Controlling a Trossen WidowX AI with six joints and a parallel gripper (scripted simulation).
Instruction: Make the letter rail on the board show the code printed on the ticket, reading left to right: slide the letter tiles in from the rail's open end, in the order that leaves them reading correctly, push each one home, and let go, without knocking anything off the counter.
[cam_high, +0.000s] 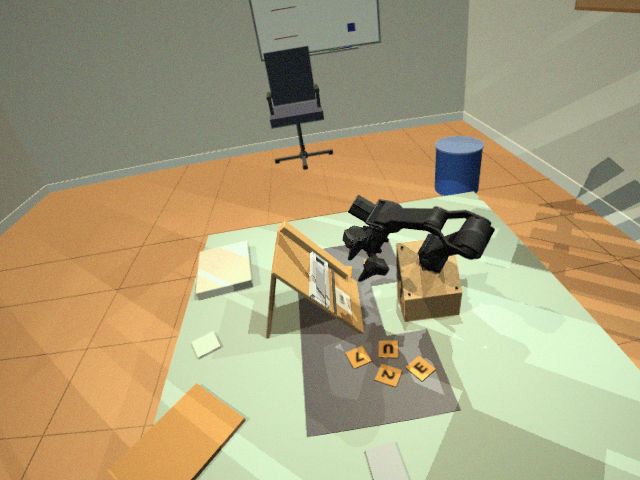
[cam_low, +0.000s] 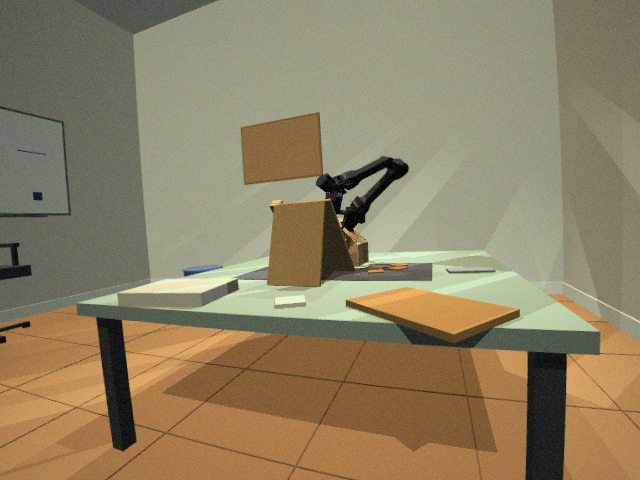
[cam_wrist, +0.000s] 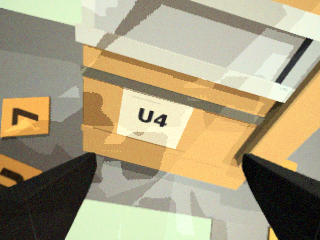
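Now: gripper tip 10 cm above the white ticket, 5 cm short of it and 1 cm to the right of it. The rest, counted from my gripper tip: grey mat: 17 cm below, 3 cm behind, 1 cm to the left; then grey slab: 52 cm to the left, 17 cm below, 3 cm behind; then cream box: 51 cm ahead, 29 cm to the right, 16 cm below.
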